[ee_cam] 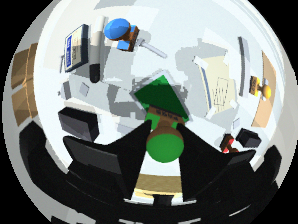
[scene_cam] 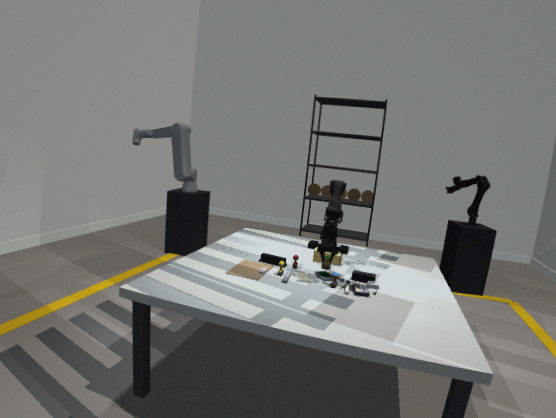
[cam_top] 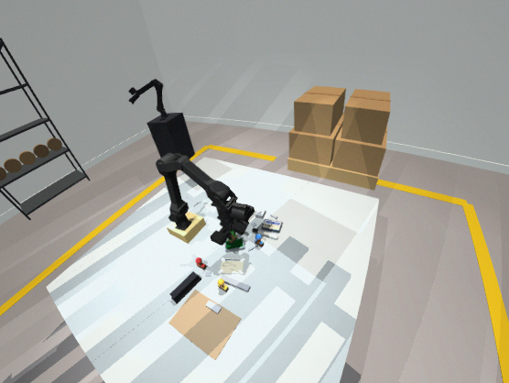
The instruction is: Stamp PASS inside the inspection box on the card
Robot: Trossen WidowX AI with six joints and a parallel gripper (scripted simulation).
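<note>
The green ink pad lies 60 mm below my gripper tip. The rest, counted from my gripper tip: blue-knobbed stamp 110 mm ahead, 40 mm to the left, 40 mm below; white card 30 mm ahead, 100 mm to the right, 70 mm below; green-knobbed stamp right at my gripper tip.
</note>
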